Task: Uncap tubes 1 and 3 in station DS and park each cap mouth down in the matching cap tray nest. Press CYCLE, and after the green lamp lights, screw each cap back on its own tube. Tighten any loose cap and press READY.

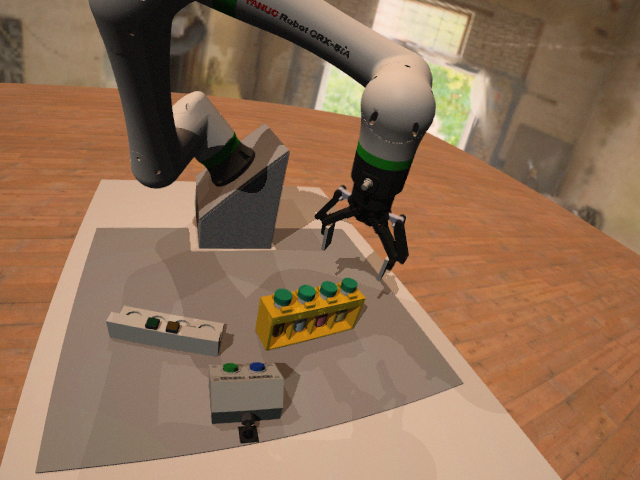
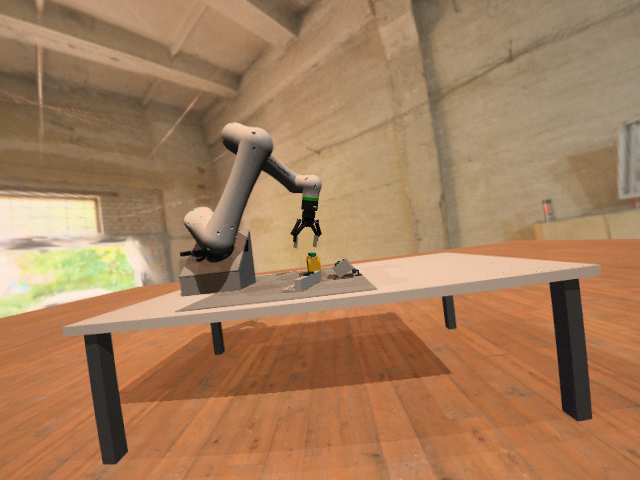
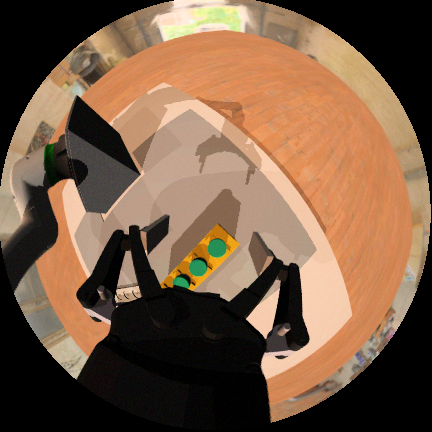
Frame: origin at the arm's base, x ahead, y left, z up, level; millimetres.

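Seen in the pictures: gripper, fingertip midpoint: [image 1: 353, 261] [image 2: 305, 247] [image 3: 209, 232]; arm's base, origin of the base link: [image 1: 234, 168] [image 3: 72, 155].
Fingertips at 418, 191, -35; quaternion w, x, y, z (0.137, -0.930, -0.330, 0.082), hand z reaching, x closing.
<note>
Pixels of each thing's top centre, then the offset from my fingertips to it, as dx, dy, dz. "spot": a spot on its surface instead. Level surfaces: height alone.
- yellow rack, middle of its top: [image 1: 316, 295] [image 3: 190, 273] [image 2: 312, 256] +40, -89, -52
- left end cap, middle of its top: [image 1: 283, 294] +51, -166, -34
- right end cap, middle of its top: [image 3: 216, 248] [image 1: 350, 282] +30, -11, -34
- pale tray, middle of its top: [image 1: 166, 313] [image 3: 126, 302] [image 2: 302, 273] +14, -384, -102
- dark green square, surface spot: [image 1: 151, 322] spot: +36, -413, -102
- brown square, surface spot: [image 1: 172, 326] spot: +49, -374, -102
- button box, middle of its top: [image 1: 246, 372] [image 2: 341, 258] +190, -265, -72
- green button, middle of its top: [image 1: 230, 365] +165, -285, -81
- blue button, middle of its top: [image 1: 257, 364] +170, -240, -81
- small black fixture, surface spot: [image 1: 248, 434] spot: +260, -273, -148
- grey mat, its level: dz -155
- pale table, its level: dz -158
A yellow rack [image 1: 262, 322] [image 2: 313, 264] [image 3: 231, 243] holds several upright tubes, all topped with green caps, such as the left end cap [image 1: 282, 297] and the right end cap [image 1: 348, 285]. My gripper [image 1: 355, 255] [image 2: 305, 242] [image 3: 209, 232] is wide open and empty, above the rack, with its fingers apart from the caps. A pale tray [image 1: 165, 338] [image 2: 308, 281] with round nests lies left of the rack; no cap shows in them. On it are a dark green square [image 1: 151, 322] and a brown square [image 1: 172, 326]. A button box [image 1: 247, 395] carries a green button [image 1: 230, 367] and a blue button [image 1: 256, 366]; their labels are unreadable.
The arm's grey wedge pedestal [image 1: 237, 222] [image 3: 100, 185] stands behind the rack and tray. A small black fixture [image 1: 248, 434] sits in front of the button box. The grey mat [image 1: 361, 382] lies under the stations on the pale table [image 2: 439, 268].
</note>
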